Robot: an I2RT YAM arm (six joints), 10 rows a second.
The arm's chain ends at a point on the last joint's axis. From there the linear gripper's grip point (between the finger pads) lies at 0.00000 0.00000 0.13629 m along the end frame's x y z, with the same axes.
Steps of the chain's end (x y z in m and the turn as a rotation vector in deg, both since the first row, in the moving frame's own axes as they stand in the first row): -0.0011, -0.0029, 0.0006, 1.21, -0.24, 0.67; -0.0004, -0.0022, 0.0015, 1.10, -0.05, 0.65; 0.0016, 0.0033, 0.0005, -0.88, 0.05, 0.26; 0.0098, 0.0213, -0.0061, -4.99, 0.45, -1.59; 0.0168, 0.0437, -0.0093, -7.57, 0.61, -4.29; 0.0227, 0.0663, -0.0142, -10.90, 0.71, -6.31; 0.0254, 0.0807, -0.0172, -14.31, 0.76, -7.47; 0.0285, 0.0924, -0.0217, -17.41, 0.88, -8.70; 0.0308, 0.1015, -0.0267, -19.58, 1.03, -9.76
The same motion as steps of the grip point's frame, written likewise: -0.0017, -0.0058, 0.0006, 1.21, -0.24, 0.67; -0.0005, -0.0048, 0.0015, 1.10, -0.05, 0.65; 0.0017, 0.0054, 0.0005, -0.88, 0.05, 0.26; 0.0110, 0.0331, -0.0066, -4.99, 0.45, -1.59; 0.0189, 0.0616, -0.0105, -7.57, 0.61, -4.29; 0.0258, 0.0919, -0.0167, -10.90, 0.71, -6.31; 0.0294, 0.1142, -0.0214, -14.31, 0.76, -7.47; 0.0337, 0.1329, -0.0279, -17.41, 0.88, -8.70; 0.0371, 0.1467, -0.0346, -19.58, 1.03, -9.76
